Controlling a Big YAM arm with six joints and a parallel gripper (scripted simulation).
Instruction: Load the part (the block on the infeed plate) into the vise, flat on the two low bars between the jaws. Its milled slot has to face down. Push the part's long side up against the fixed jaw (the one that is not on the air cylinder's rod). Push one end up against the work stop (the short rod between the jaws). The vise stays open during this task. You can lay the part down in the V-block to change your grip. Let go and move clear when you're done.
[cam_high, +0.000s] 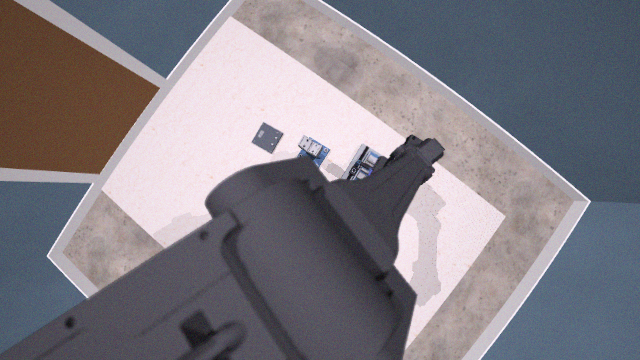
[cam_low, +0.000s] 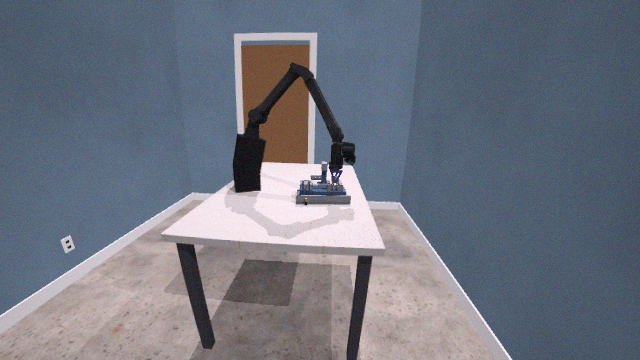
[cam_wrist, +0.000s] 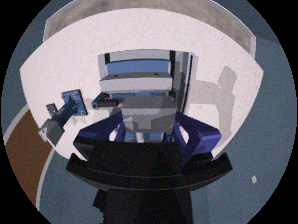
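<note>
Right now the part is 1 cm below my hand. The rest, counted from my hand: dark square plate 43 cm to the left, 11 cm below, 4 cm behind.
</note>
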